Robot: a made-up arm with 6 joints. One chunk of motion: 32 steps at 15 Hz.
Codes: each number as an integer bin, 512 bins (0 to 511) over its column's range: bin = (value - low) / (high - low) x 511, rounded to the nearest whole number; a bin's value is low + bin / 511 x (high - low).
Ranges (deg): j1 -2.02..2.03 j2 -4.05..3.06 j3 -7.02..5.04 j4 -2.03..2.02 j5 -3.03..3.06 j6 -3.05..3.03
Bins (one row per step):
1: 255 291 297 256 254 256
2: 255 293 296 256 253 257
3: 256 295 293 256 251 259
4: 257 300 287 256 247 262
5: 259 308 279 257 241 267
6: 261 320 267 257 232 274
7: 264 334 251 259 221 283
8: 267 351 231 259 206 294
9: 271 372 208 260 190 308
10: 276 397 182 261 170 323
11: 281 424 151 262 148 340
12: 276 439 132 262 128 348
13: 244 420 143 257 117 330
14: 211 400 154 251 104 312
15: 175 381 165 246 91 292
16: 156 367 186 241 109 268
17: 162 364 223 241 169 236
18: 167 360 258 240 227 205
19: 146 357 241 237 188 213
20: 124 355 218 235 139 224
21: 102 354 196 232 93 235
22: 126 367 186 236 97 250
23: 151 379 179 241 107 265
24: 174 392 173 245 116 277
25: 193 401 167 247 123 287
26: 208 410 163 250 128 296
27: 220 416 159 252 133 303
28: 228 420 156 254 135 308
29: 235 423 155 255 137 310
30: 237 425 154 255 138 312
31: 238 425 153 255 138 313
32: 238 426 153 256 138 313
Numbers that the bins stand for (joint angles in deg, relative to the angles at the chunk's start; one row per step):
1: 0.00 0.00 -0.01 0.00 0.00 0.00
2: 0.00 0.03 -0.03 0.00 -0.01 0.01
3: 0.01 0.05 -0.10 0.00 -0.04 0.03
4: 0.02 0.12 -0.25 0.00 -0.09 0.07
5: 0.03 0.24 -0.44 0.01 -0.16 0.13
6: 0.05 0.40 -0.72 0.01 -0.27 0.21
7: 0.07 0.60 -1.10 0.02 -0.40 0.32
8: 0.10 0.83 -1.57 0.02 -0.57 0.45
9: 0.13 1.13 -2.11 0.03 -0.77 0.61
10: 0.17 1.47 -2.72 0.04 -1.00 0.79
11: 0.21 1.85 -3.46 0.05 -1.27 1.00
12: 0.17 2.06 -3.90 0.05 -1.50 1.09
13: -0.09 1.79 -3.65 0.01 -1.64 0.88
14: -0.35 1.52 -3.39 -0.04 -1.79 0.66
15: -0.63 1.25 -3.13 -0.08 -1.95 0.42
16: -0.78 1.06 -2.63 -0.12 -1.73 0.14
17: -0.74 1.01 -1.76 -0.12 -1.02 -0.24
18: -0.70 0.96 -0.93 -0.13 -0.32 -0.61
19: -0.86 0.92 -1.33 -0.15 -0.79 -0.52
20: -1.04 0.89 -1.88 -0.17 -1.37 -0.38
21: -1.21 0.88 -2.39 -0.19 -1.92 -0.25
22: -1.02 1.06 -2.63 -0.16 -1.87 -0.08
23: -0.82 1.22 -2.80 -0.12 -1.75 0.10
24: -0.64 1.40 -2.94 -0.09 -1.65 0.25
25: -0.49 1.53 -3.08 -0.07 -1.56 0.36
26: -0.37 1.65 -3.17 -0.05 -1.50 0.47
27: -0.28 1.74 -3.27 -0.03 -1.44 0.56
28: -0.21 1.79 -3.34 -0.02 -1.42 0.61
29: -0.16 1.84 -3.36 -0.01 -1.40 0.64
30: -0.14 1.86 -3.39 -0.01 -1.39 0.66
31: -0.13 1.86 -3.41 -0.01 -1.39 0.67
32: -0.13 1.88 -3.41 0.00 -1.39 0.67

